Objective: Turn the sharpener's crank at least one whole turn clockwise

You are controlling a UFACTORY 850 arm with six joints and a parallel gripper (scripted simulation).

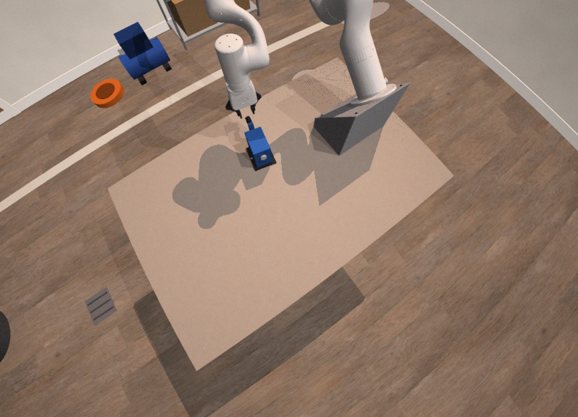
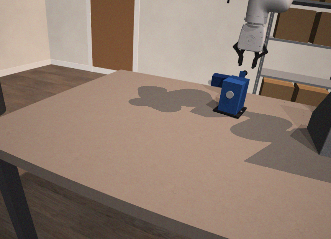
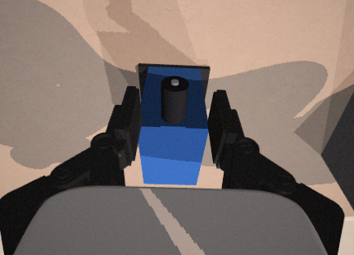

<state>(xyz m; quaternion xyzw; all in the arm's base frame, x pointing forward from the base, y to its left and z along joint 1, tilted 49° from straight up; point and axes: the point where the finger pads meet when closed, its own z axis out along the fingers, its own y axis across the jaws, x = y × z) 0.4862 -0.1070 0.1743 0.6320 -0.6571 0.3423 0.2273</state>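
Right now my hand is 2 cm to the right of the dark crank knob and 4 cm above it. The rest, counted from my hand: sharpener crank 2 cm to the left, 5 cm below.
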